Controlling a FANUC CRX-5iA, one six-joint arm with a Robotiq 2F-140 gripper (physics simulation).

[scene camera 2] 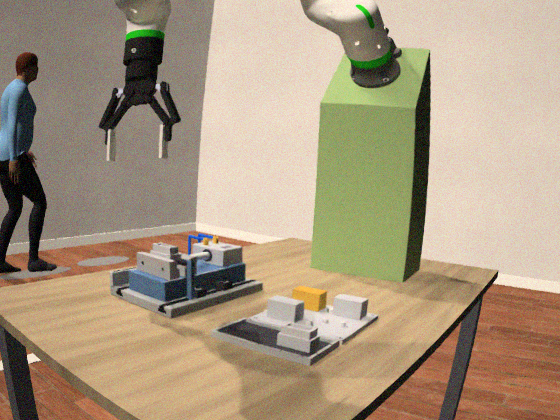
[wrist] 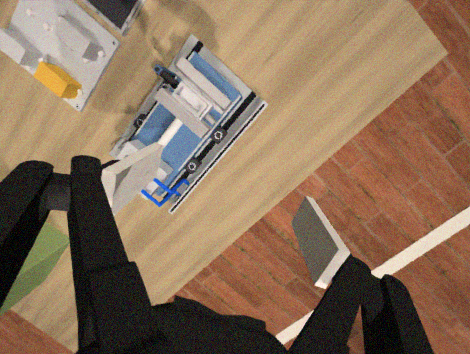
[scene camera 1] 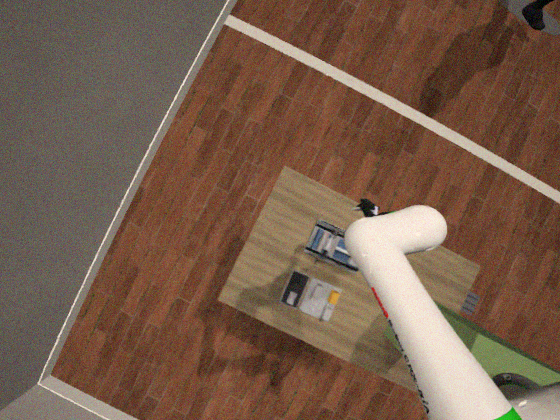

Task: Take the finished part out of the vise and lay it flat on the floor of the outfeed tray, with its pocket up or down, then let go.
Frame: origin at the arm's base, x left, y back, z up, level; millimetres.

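Seen in the pictures: gripper, between the fingertips: (scene camera 2: 135, 159) (wrist: 231, 186); arm's base, origin of its link: (scene camera 2: 376, 72).
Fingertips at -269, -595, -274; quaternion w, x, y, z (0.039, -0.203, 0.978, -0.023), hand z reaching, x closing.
Observation:
Offsets run from my fingertips to a thing's top centre, as dx, dy, dz. "spot": to the spot under its first point.
The vise @(+109, +65, -182) (scene camera 1: 318, 238) (scene camera 2: 155, 287) (wrist: 182, 145), with a blue body and grey jaws, stands on the table. The pale grey finished part @(+115, -5, -166) (scene camera 2: 165, 248) (wrist: 192, 102) sits between its jaws; a pocket shows from above in the wrist view. The outfeed tray (scene camera 1: 296, 284) (scene camera 2: 245, 332) (wrist: 117, 10) has a dark floor and low grey walls, and a grey stepped block @(+453, -30, -240) (scene camera 1: 291, 298) (scene camera 2: 298, 338) stands in it. My gripper (scene camera 2: 137, 150) (wrist: 231, 186) is wide open and empty, fingers down, high above the table and above the vise's level. In scene camera 1 the arm hides most of it.
A light plate @(+400, +115, -272) (scene camera 2: 345, 327) (wrist: 65, 47) with pegs adjoins the tray and bears grey blocks and an orange block @(+352, +163, -237) (scene camera 1: 333, 298) (scene camera 2: 310, 298) (wrist: 57, 80). Blue bent tubes @(spot: +45, +140, -194) (scene camera 2: 190, 245) (wrist: 160, 192) rise at the vise's end. The green pedestal (scene camera 2: 365, 190) carries the arm. A person (scene camera 2: 20, 120) stands beyond the table.

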